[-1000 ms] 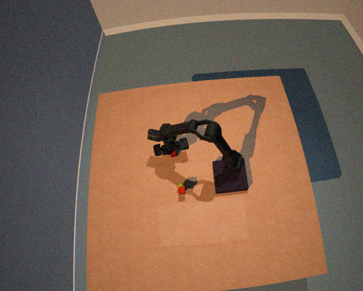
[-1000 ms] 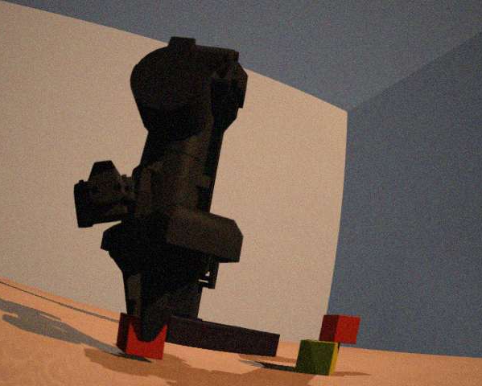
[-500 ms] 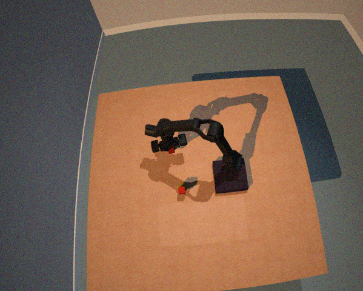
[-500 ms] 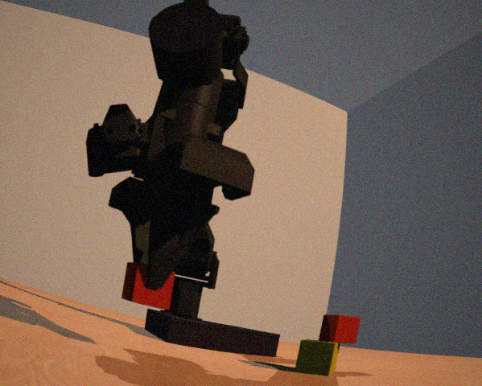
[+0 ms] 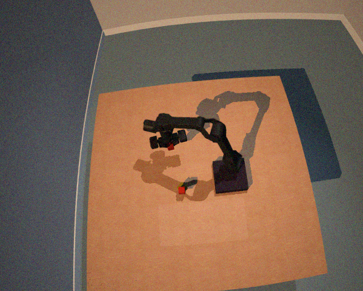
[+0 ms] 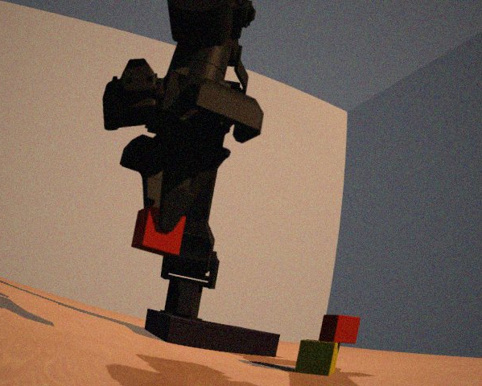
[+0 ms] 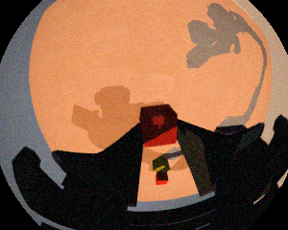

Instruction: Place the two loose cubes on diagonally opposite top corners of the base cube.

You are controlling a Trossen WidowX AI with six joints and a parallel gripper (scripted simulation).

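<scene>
Now: the yellow-green base cube 200 mm to the left of my gripper tip, 90 mm below it and 70 mm behind it.
</scene>
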